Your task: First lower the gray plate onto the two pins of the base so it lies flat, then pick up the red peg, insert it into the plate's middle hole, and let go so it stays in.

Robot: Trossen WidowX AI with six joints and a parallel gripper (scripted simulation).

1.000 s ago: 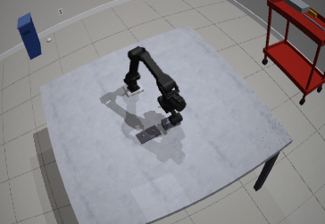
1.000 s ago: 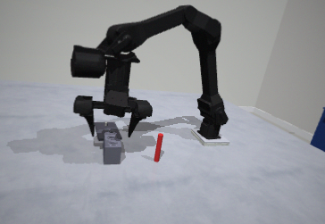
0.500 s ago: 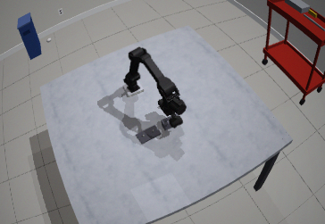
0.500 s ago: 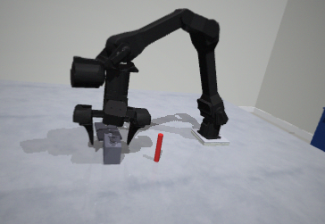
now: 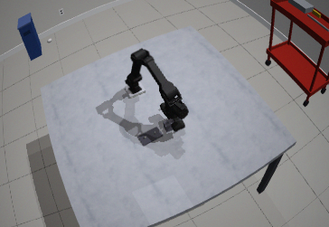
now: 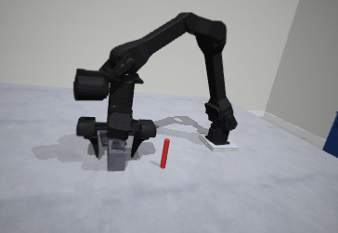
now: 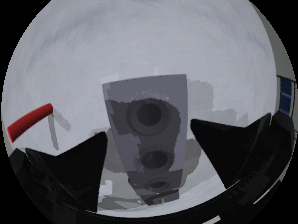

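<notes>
Now: the gray plate 3 cm above my gripper tip. The rest, counted from my gripper tip: red peg (11 cm behind, 6 cm to the left, 3 cm above).
</notes>
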